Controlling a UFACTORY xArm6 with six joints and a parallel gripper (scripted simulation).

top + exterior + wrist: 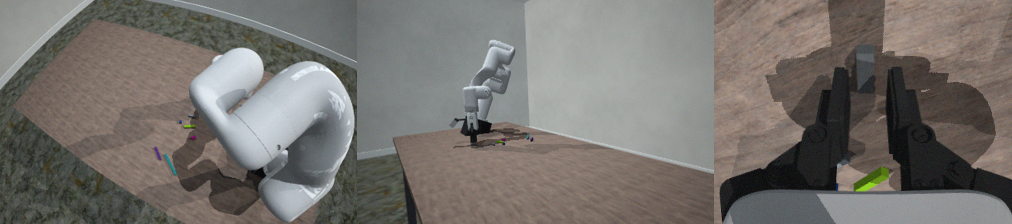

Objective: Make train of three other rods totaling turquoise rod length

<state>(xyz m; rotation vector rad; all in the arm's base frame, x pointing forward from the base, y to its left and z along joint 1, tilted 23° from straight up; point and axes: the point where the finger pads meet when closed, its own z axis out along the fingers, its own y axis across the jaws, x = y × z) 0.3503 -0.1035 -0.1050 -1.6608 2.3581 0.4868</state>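
The grey rod lies 3 cm below my hand. Round my hand: blue rod 9 cm ahead, 14 cm to the left, 3 cm below; then magenta rod 18 cm to the left, 3 cm below; then lime rod 5 cm ahead, 14 cm to the left, 3 cm below.
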